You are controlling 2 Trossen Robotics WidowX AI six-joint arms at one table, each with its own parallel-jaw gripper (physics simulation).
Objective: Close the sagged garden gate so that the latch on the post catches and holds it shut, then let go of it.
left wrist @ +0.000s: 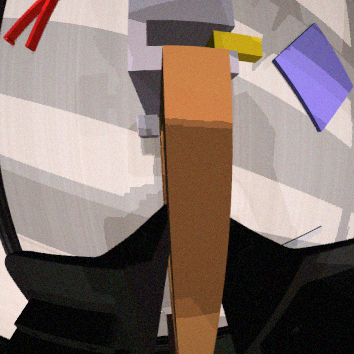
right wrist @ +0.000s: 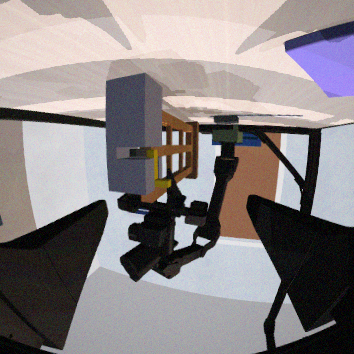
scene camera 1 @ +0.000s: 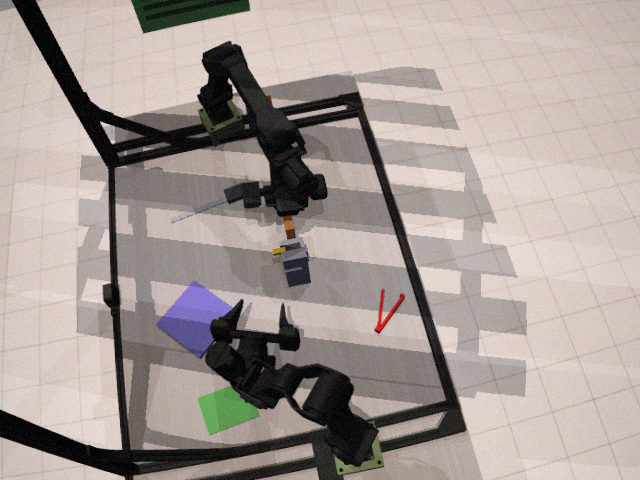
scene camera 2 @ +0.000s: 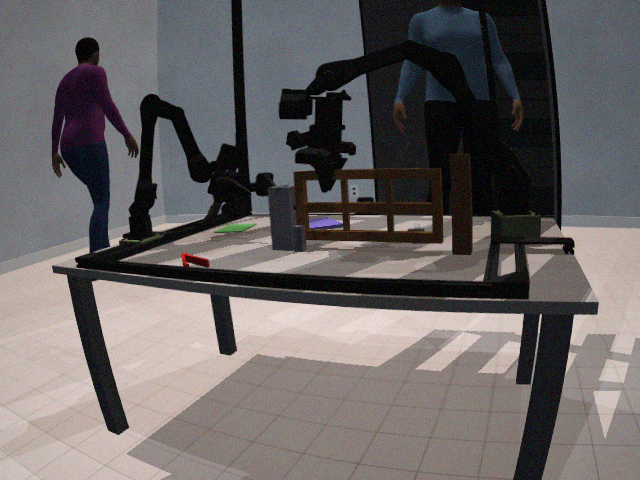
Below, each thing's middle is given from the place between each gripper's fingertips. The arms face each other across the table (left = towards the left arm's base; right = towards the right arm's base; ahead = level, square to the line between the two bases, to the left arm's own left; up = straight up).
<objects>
The brown wooden gate point(scene camera 2: 303, 207) is 2 cm ahead of my left hand, 7 cm to the left of it and 3 cm below it. Also, from my left hand: brown hinge post point(scene camera 2: 460, 168): 5 cm ahead, 29 cm to the left, 3 cm below; then yellow latch point(left wrist: 248, 47): 5 cm behind, 9 cm to the right, 1 cm below; then grey latch post point(left wrist: 146, 34): 1 cm behind, 9 cm to the right, 6 cm below.
I see my right gripper 80 mm short of the yellow latch, 100 mm to the right of it and 10 mm above it. The rest, counted from my right hand: brown hinge post (180 mm ahead, 470 mm to the left, 20 mm below); then brown wooden gate (140 mm ahead, 260 mm to the left, 20 mm below); then grey latch post (110 mm ahead, 100 mm to the left, 50 mm below).
</objects>
